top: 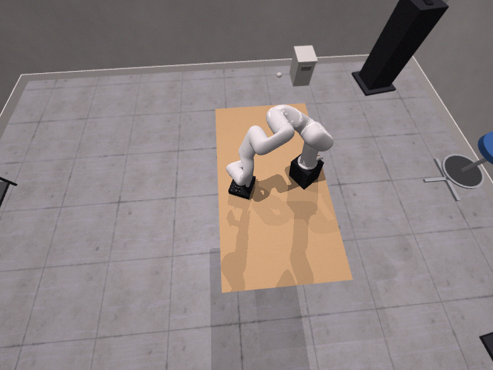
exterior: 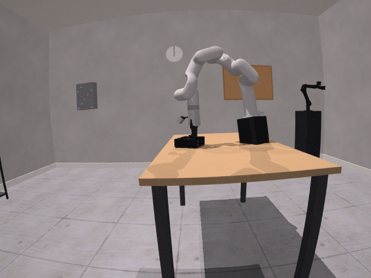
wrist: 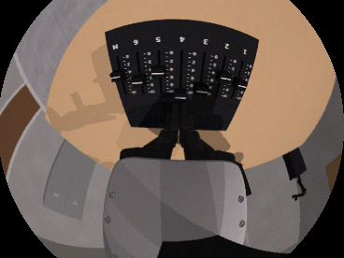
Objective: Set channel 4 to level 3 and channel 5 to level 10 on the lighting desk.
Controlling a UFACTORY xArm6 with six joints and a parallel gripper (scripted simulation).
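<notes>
The fader cap is 20 mm ahead of my hand, 10 mm to the right of it and 10 mm below it.
</notes>
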